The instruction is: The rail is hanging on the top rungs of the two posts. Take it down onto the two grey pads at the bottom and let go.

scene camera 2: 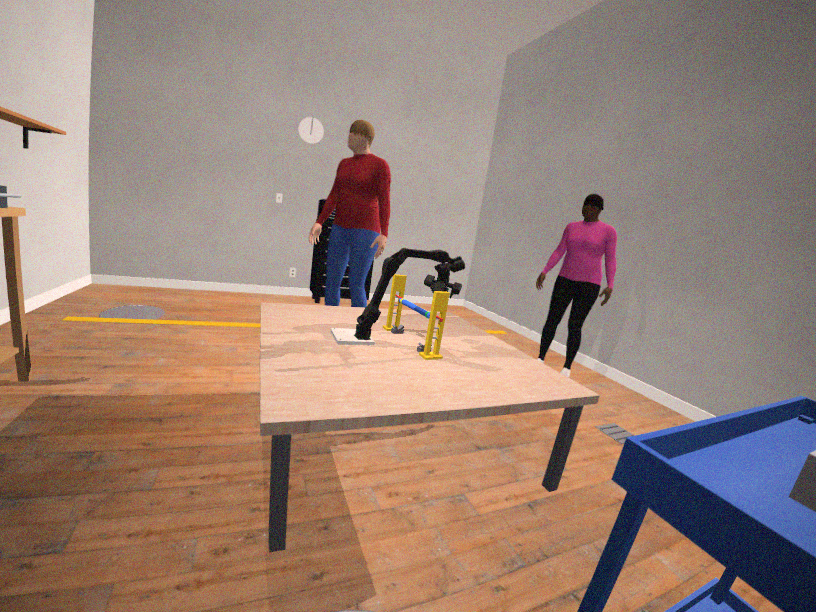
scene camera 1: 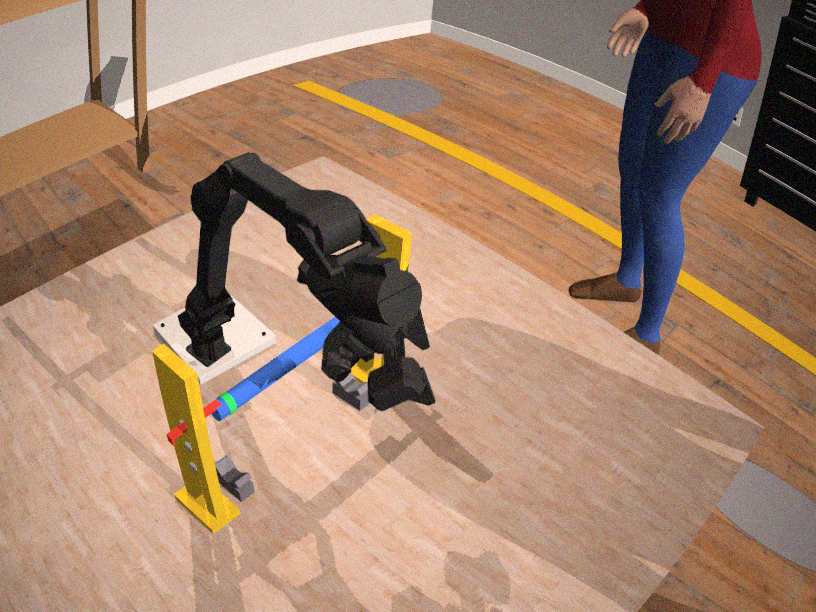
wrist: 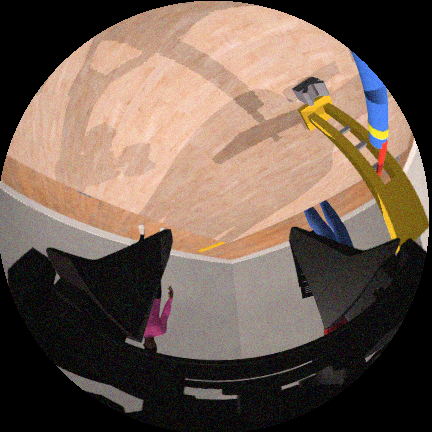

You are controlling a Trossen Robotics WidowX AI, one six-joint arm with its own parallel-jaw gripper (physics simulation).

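Places are measured from the arm's base along level axes (x ahead, y left, z up), in centimetres.
Pixels of known places: gripper, fingertip midpoint: (scene camera 1: 429,374) (wrist: 233,234); arm's base, origin of the base link: (scene camera 2: 362,337) (scene camera 1: 208,349).
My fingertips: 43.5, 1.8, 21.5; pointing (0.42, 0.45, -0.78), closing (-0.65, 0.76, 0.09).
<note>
For each thing: its top centre in the pictures, then the offset to it from my fingertips, as dx, dy, dz. "*": a spot on its surface instead. Level surfaces: height alone.
- blue rail, middle of its top: (scene camera 1: 289,351) (scene camera 2: 415,304) -19.1, -5.3, -4.2
- far yellow post, surface spot: (scene camera 1: 395,237) * -16.4, +13.6, +6.3
- wooden table, its level: dz -23.2
The blue rail (scene camera 1: 283,367) (scene camera 2: 416,308) (wrist: 375,100) has thin red ends. Its near red end sits at the top rung of the near yellow post (scene camera 1: 177,388) (scene camera 2: 440,299). Its far red end shows between the bars of the far yellow post (wrist: 410,210) (scene camera 1: 395,237) (scene camera 2: 398,283) in the wrist view. One grey pad (scene camera 1: 235,479) is beside the near post's foot, the other grey pad (scene camera 1: 351,391) (wrist: 312,90) beside the far post's foot. My gripper (scene camera 1: 428,373) (wrist: 233,234) is open and empty, above the table, out from the rail near its far end. The arm hides part of the rail in scene camera 1.
The arm's white base plate (scene camera 1: 250,332) (scene camera 2: 344,337) is on the wooden table (scene camera 1: 527,408) (scene camera 2: 369,388), behind the rail. A person in red (scene camera 2: 363,191) and one in pink (scene camera 2: 591,253) stand beyond the table. A blue cart (scene camera 2: 725,507) is at the lower right in scene camera 2.
</note>
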